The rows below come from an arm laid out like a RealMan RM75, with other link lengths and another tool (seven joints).
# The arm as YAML. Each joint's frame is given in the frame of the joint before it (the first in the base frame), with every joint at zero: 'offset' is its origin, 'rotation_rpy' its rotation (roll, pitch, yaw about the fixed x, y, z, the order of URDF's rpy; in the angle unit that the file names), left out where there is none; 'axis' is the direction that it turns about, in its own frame. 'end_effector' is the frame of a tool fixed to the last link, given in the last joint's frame.
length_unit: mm
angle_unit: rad
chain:
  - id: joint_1
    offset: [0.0, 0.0, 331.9]
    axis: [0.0, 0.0, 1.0]
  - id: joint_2
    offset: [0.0, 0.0, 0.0]
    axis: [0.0, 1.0, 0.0]
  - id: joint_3
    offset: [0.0, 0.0, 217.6]
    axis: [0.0, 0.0, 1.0]
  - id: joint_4
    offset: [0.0, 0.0, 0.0]
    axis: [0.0, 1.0, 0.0]
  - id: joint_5
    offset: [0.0, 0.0, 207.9]
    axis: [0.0, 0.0, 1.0]
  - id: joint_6
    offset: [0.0, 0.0, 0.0]
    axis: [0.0, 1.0, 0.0]
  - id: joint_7
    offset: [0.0, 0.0, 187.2]
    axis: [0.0, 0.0, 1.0]
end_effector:
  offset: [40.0, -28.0, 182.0]
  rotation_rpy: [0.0, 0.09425, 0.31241]
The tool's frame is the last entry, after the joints.
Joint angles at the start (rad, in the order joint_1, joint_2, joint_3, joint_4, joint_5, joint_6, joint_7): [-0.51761 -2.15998 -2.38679 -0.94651 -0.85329 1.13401 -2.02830]
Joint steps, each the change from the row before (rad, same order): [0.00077 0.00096 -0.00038 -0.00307 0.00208 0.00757 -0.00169]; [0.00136 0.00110 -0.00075 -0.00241 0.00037 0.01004 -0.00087]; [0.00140 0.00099 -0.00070 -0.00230 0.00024 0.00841 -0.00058]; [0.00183 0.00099 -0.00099 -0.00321 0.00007 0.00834 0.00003]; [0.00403 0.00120 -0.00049 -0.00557 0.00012 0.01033 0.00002]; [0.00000 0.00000 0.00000 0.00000 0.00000 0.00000 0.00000]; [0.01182 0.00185 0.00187 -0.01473 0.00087 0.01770 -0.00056]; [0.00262 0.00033 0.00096 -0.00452 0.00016 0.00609 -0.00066]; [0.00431 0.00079 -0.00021 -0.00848 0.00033 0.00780 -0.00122]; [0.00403 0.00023 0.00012 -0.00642 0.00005 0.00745 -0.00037]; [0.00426 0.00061 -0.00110 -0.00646 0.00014 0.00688 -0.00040]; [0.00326 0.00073 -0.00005 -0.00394 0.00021 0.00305 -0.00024]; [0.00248 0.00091 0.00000 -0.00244 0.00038 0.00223 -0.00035]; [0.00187 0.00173 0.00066 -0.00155 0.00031 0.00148 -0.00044]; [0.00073 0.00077 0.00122 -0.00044 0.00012 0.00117 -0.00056]
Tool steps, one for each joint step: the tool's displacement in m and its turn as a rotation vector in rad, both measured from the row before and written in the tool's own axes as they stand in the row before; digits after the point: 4 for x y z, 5 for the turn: [-0.0005 0.0012 -0.0006 -0.00417 -0.00222 0.00047]; [-0.0006 0.0021 -0.0006 -0.00663 -0.00153 -0.00079]; [-0.0005 0.0016 -0.0006 -0.00522 -0.00125 -0.00055]; [-0.0004 0.0012 -0.0009 -0.00439 -0.00084 0.00015]; [-0.0009 0.0011 -0.0015 -0.00438 -0.00164 0.00048]; [0.0000 0.0000 0.0000 0.00000 0.00000 0.00000]; [-0.0028 0.0010 -0.0036 -0.00460 -0.00506 0.00221]; [-0.0004 0.0009 -0.0008 -0.00284 -0.00118 0.00100]; [-0.0001 -0.0002 -0.0019 -0.00057 -0.00067 0.00150]; [-0.0005 0.0007 -0.0013 -0.00220 -0.00097 0.00085]; [-0.0006 -0.0001 -0.0017 -0.00045 -0.00072 0.00018]; [-0.0007 -0.0006 -0.0012 0.00099 -0.00109 0.00035]; [-0.0008 -0.0005 -0.0009 0.00082 -0.00136 -0.00002]; [-0.0007 -0.0008 -0.0009 0.00105 -0.00173 0.00063]; [-0.0004 0.0002 -0.0002 -0.00078 -0.00124 0.00035]
